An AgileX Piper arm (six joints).
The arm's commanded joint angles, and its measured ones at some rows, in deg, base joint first. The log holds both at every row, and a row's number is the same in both.
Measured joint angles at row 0:
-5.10 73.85 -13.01 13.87 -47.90 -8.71
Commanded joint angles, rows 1 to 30:
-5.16 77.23 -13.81 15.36 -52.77 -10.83
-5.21 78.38 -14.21 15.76 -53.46 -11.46
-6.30 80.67 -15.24 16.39 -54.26 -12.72
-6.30 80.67 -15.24 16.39 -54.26 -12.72
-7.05 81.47 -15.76 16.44 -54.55 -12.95
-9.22 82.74 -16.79 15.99 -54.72 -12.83
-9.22 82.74 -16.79 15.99 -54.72 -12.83
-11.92 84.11 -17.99 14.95 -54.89 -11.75
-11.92 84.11 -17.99 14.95 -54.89 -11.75
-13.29 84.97 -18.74 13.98 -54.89 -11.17
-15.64 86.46 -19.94 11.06 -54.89 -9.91
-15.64 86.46 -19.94 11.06 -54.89 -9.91
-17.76 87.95 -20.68 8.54 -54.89 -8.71
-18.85 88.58 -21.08 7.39 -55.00 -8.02
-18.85 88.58 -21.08 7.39 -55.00 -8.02
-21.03 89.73 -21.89 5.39 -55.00 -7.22
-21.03 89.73 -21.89 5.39 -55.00 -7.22
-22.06 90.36 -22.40 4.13 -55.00 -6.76
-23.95 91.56 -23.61 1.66 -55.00 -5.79
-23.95 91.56 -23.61 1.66 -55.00 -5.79
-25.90 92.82 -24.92 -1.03 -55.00 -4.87
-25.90 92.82 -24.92 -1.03 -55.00 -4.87
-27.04 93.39 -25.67 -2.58 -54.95 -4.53
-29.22 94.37 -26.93 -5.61 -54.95 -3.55
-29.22 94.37 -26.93 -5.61 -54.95 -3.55
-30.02 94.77 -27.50 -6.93 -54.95 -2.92
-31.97 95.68 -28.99 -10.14 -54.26 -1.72
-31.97 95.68 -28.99 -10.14 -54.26 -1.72
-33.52 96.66 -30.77 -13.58 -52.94 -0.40
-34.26 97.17 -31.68 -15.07 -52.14 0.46
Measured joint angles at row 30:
-32.20 96.20 -29.34 -9.97 -53.51 -1.72
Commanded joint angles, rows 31 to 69:
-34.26 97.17 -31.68 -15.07 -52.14 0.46
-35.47 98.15 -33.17 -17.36 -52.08 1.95
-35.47 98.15 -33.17 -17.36 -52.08 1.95
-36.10 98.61 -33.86 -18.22 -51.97 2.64
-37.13 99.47 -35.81 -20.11 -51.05 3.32
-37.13 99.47 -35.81 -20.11 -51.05 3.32
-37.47 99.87 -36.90 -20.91 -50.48 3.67
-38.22 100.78 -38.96 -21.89 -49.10 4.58
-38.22 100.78 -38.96 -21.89 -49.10 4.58
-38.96 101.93 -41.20 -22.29 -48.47 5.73
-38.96 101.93 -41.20 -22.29 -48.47 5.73
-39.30 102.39 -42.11 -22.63 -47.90 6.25
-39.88 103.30 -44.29 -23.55 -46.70 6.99
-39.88 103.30 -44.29 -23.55 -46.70 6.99
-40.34 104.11 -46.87 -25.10 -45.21 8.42
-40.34 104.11 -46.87 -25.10 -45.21 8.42
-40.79 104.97 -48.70 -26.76 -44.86 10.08
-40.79 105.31 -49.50 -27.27 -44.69 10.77
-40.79 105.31 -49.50 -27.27 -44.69 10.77
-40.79 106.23 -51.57 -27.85 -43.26 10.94
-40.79 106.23 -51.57 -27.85 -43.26 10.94
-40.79 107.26 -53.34 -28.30 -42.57 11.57
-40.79 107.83 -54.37 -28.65 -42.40 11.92
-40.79 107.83 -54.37 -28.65 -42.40 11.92
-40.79 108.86 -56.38 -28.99 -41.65 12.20
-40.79 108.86 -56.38 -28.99 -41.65 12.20
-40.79 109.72 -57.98 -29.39 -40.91 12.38
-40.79 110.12 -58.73 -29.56 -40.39 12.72
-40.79 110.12 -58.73 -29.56 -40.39 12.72
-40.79 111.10 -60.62 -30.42 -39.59 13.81
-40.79 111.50 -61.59 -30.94 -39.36 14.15
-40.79 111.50 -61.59 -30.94 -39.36 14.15
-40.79 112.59 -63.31 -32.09 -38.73 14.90
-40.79 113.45 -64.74 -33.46 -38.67 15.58
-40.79 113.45 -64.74 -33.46 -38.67 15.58
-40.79 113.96 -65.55 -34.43 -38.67 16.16
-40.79 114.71 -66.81 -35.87 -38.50 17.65
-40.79 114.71 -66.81 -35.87 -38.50 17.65
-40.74 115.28 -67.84 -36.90 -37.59 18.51
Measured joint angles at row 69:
-42.11 114.42 -65.15 -32.14 -33.92 17.13
